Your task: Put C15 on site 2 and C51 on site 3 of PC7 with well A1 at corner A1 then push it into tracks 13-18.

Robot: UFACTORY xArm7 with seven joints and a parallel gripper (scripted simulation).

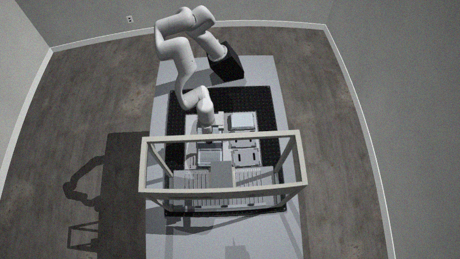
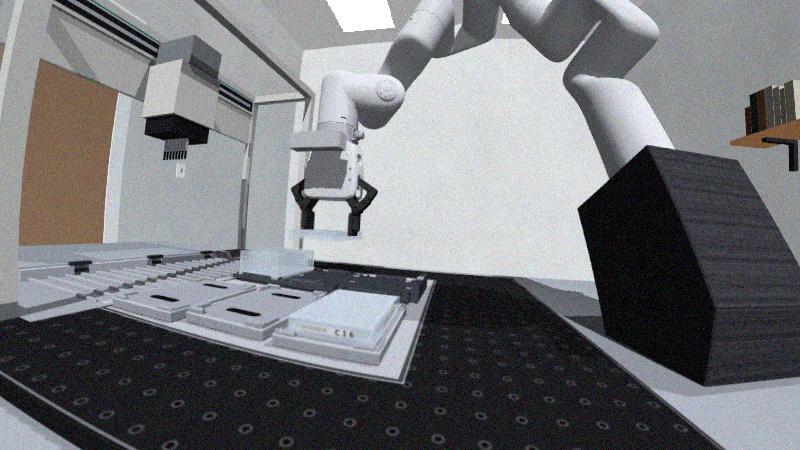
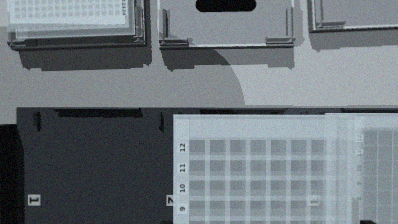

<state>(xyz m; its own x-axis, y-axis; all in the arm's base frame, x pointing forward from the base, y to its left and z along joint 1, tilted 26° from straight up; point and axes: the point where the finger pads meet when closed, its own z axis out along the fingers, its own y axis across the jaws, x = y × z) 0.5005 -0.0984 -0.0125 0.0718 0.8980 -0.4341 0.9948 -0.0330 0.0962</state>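
My hand is 10 mm past the dark carrier PC7 and 90 mm above it. Round my hand: nest S2: 180 mm to the left, 100 mm below; then deep-well block C51: 100 mm ahead, 10 mm to the right, 70 mm below; then nest S3: 110 mm ahead, 190 mm to the left, 100 mm below.
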